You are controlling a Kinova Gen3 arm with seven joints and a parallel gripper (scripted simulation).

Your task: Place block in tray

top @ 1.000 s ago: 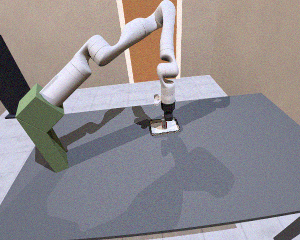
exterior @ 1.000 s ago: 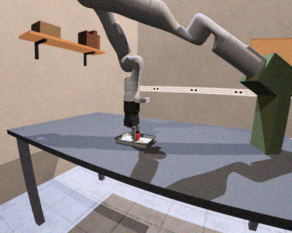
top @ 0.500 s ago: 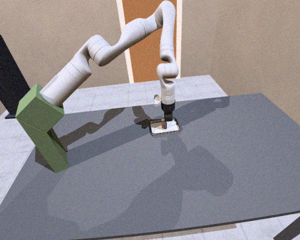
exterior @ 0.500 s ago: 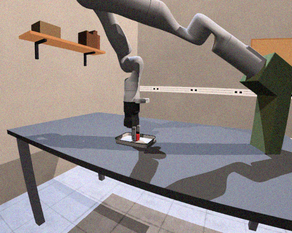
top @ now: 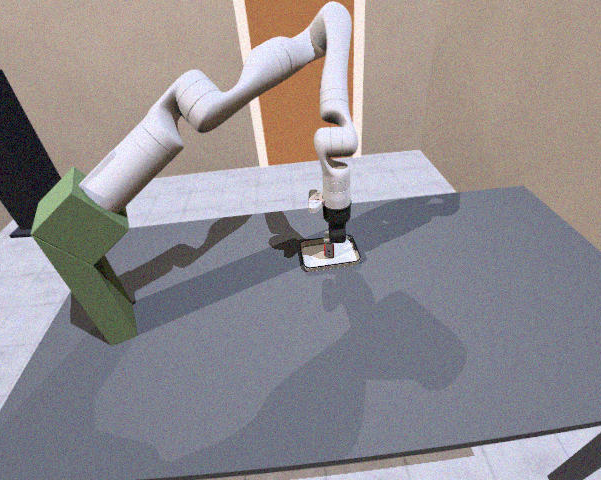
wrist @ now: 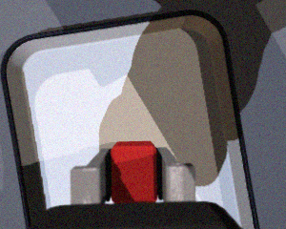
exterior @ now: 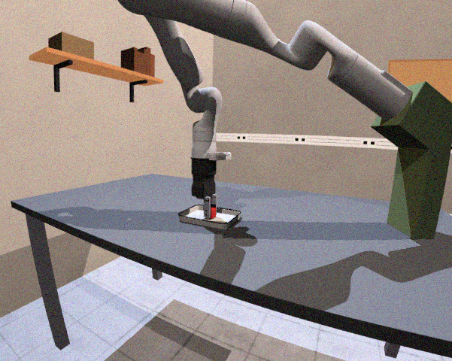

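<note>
The red block lies 1 cm below my hand. The rest, counted from my hand: white tray 1 cm below.
</note>
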